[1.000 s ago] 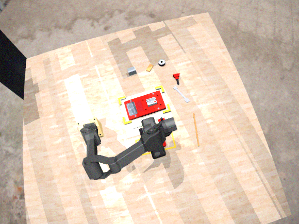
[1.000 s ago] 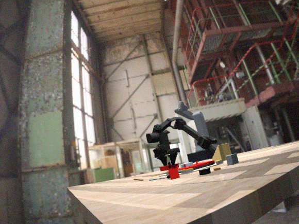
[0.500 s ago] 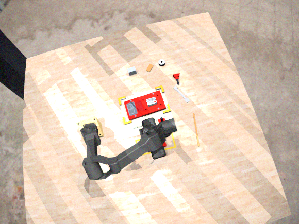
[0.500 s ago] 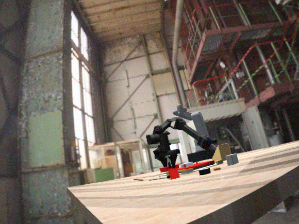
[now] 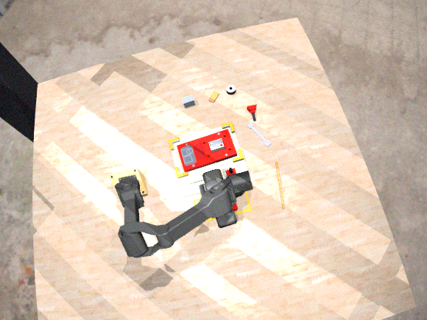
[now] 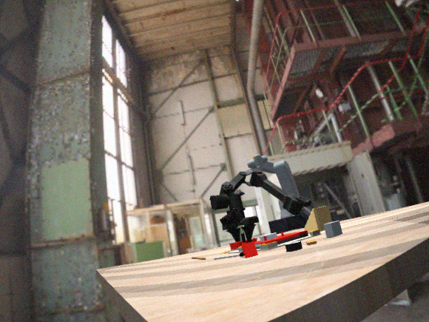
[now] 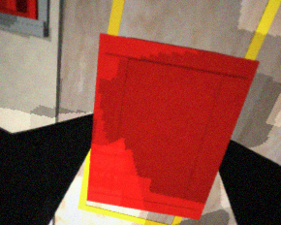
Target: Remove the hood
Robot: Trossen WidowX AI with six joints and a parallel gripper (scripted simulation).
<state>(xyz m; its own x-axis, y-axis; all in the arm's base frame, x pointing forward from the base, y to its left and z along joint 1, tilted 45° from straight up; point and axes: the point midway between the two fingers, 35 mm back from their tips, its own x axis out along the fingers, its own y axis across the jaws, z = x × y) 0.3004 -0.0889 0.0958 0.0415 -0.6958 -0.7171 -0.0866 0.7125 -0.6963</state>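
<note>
My gripper tip is now right at the red hood. Round my gripper tip: small wheel (45 cm to the left, 14 cm ahead, 1 cm below); wooden stick (22 cm ahead, 2 cm to the left, 1 cm below).
</note>
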